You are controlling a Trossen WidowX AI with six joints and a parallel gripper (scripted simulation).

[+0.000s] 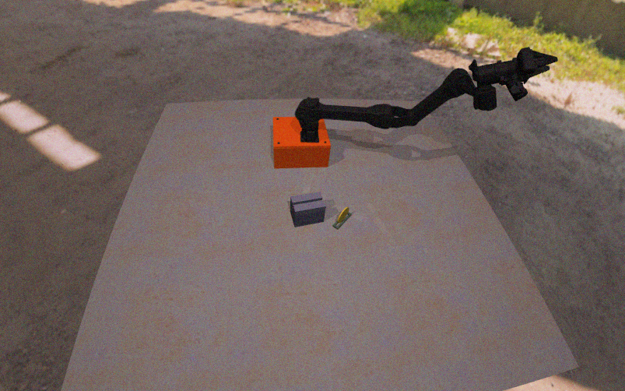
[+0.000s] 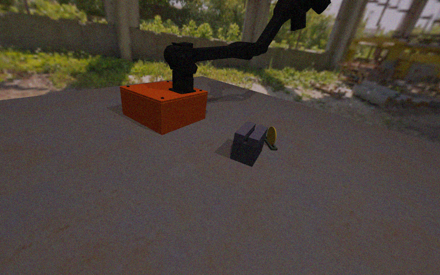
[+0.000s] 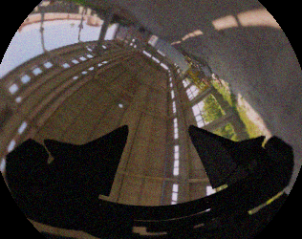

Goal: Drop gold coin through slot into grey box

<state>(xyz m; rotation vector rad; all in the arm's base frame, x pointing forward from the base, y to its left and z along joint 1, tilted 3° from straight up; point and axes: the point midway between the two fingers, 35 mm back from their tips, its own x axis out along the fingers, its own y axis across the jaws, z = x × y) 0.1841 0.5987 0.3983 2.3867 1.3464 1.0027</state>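
My gripper tip is 53 cm to the left of the gold coin, 49 cm above it and 12 cm short of it.
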